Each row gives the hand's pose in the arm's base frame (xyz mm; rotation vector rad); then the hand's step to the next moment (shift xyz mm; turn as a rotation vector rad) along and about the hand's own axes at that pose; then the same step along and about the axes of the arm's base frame.
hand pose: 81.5 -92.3 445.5 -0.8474 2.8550 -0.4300
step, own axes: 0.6 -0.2 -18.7 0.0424 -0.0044 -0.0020
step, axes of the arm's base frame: -4.2 3.9 17.8 -0.0335 -0.0264 0.0013
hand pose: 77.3 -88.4 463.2 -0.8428 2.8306 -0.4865
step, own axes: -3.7 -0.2 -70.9 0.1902 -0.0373 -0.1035
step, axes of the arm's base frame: -13.2 20.6 66.6 -0.1631 -0.1074 0.1006
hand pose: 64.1 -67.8 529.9 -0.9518 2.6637 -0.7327
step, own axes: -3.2 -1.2 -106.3 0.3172 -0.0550 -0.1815
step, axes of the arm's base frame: -35.2 41.7 91.3 -0.2791 -0.1710 0.1715
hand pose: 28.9 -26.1 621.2 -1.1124 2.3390 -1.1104
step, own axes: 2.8 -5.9 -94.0 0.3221 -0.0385 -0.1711
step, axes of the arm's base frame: -52.1 43.6 65.3 -0.2849 -0.1736 0.1524
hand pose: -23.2 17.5 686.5 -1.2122 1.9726 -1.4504
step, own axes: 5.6 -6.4 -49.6 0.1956 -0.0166 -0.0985
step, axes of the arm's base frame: -37.1 22.5 25.5 -0.1717 -0.1079 0.0844
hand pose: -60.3 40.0 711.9 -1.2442 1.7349 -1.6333
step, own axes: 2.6 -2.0 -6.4 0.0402 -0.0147 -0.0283
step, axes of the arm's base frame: -5.9 1.5 3.8 -0.0385 -0.0166 0.0296
